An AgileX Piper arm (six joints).
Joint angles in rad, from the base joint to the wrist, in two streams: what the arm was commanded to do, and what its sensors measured. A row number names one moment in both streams.
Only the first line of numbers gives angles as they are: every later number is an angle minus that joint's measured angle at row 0.
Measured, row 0: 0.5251 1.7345 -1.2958 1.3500 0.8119 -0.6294
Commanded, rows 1 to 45: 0.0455 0.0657 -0.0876 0.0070 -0.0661 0.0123; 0.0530 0.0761 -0.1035 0.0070 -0.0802 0.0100; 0.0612 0.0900 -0.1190 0.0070 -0.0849 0.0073; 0.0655 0.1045 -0.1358 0.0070 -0.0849 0.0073; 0.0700 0.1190 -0.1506 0.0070 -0.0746 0.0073; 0.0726 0.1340 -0.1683 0.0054 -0.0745 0.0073; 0.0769 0.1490 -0.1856 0.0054 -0.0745 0.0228; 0.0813 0.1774 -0.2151 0.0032 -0.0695 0.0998; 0.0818 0.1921 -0.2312 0.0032 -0.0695 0.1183; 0.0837 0.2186 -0.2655 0.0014 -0.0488 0.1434; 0.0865 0.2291 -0.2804 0.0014 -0.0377 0.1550; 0.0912 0.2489 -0.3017 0.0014 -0.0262 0.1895; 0.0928 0.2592 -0.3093 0.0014 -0.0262 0.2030; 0.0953 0.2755 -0.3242 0.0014 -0.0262 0.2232; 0.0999 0.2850 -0.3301 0.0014 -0.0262 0.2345; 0.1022 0.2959 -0.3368 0.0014 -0.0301 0.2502; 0.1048 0.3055 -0.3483 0.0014 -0.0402 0.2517; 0.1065 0.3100 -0.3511 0.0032 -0.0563 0.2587; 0.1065 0.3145 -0.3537 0.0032 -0.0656 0.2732; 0.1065 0.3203 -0.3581 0.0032 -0.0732 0.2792; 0.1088 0.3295 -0.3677 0.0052 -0.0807 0.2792; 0.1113 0.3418 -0.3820 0.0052 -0.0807 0.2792; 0.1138 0.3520 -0.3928 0.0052 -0.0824 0.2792; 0.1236 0.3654 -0.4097 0.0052 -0.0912 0.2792; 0.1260 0.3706 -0.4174 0.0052 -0.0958 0.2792; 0.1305 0.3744 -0.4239 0.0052 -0.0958 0.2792; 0.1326 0.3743 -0.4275 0.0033 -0.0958 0.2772; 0.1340 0.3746 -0.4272 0.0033 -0.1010 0.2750; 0.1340 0.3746 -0.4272 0.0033 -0.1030 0.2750; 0.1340 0.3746 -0.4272 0.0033 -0.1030 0.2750; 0.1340 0.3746 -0.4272 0.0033 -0.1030 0.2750; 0.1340 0.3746 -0.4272 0.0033 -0.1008 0.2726; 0.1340 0.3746 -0.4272 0.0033 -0.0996 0.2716; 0.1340 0.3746 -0.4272 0.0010 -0.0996 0.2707; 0.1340 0.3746 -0.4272 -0.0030 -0.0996 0.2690; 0.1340 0.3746 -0.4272 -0.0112 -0.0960 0.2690; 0.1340 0.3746 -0.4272 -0.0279 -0.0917 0.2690; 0.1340 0.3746 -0.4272 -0.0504 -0.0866 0.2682; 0.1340 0.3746 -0.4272 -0.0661 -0.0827 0.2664; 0.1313 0.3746 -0.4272 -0.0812 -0.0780 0.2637; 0.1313 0.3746 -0.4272 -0.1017 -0.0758 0.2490; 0.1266 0.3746 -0.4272 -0.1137 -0.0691 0.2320; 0.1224 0.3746 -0.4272 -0.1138 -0.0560 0.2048; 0.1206 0.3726 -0.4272 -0.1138 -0.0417 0.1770; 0.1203 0.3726 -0.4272 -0.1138 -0.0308 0.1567
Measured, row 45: 0.1329 0.3738 -0.4236 -0.0777 -0.0806 0.2436
